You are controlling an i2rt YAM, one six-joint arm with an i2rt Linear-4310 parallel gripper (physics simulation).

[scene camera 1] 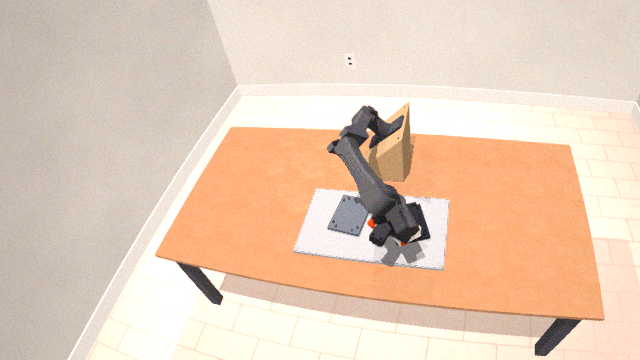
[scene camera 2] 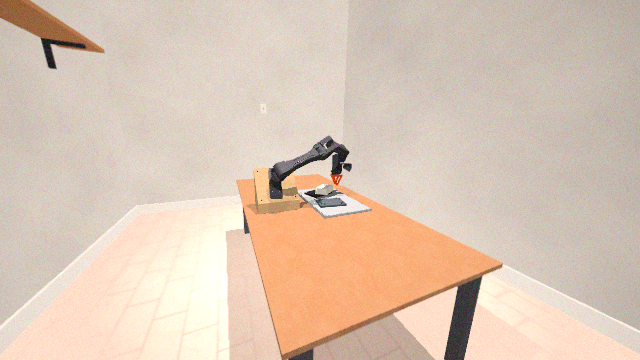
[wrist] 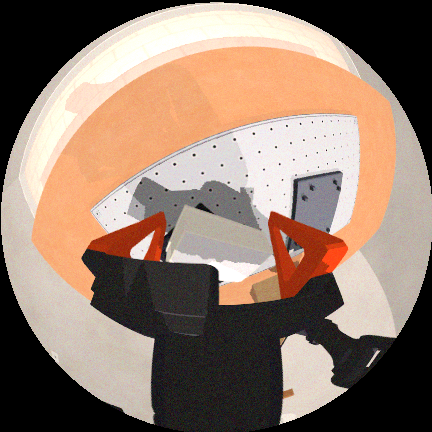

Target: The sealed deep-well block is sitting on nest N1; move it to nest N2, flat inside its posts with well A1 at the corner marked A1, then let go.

Labels:
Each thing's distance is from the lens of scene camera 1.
dark grey nest plate (scene camera 1: 350, 215): 1.40 m
white perforated plate (scene camera 1: 315, 237): 1.38 m

